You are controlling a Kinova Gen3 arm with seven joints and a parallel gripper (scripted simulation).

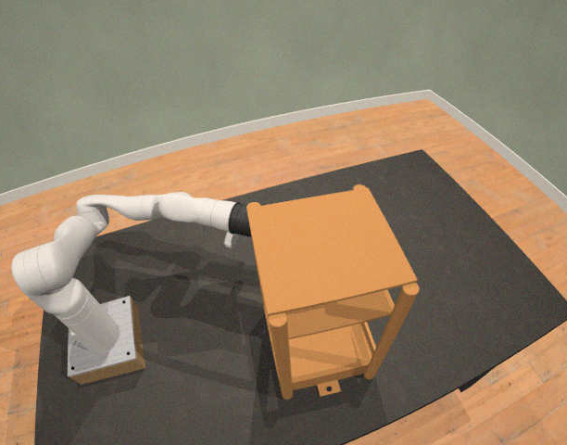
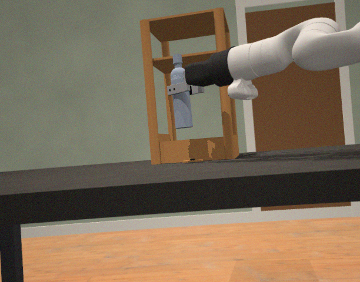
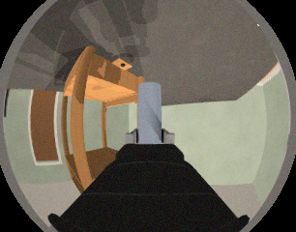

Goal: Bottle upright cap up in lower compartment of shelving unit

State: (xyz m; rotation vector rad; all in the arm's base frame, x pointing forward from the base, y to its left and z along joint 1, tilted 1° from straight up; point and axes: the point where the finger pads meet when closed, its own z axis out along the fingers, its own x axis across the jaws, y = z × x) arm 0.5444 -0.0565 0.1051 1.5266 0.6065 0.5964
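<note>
My gripper is now 190 mm to the left of the shelving unit, 60 mm past it and 20 mm below it. Also, from my hand: bottle 20 mm above.
</note>
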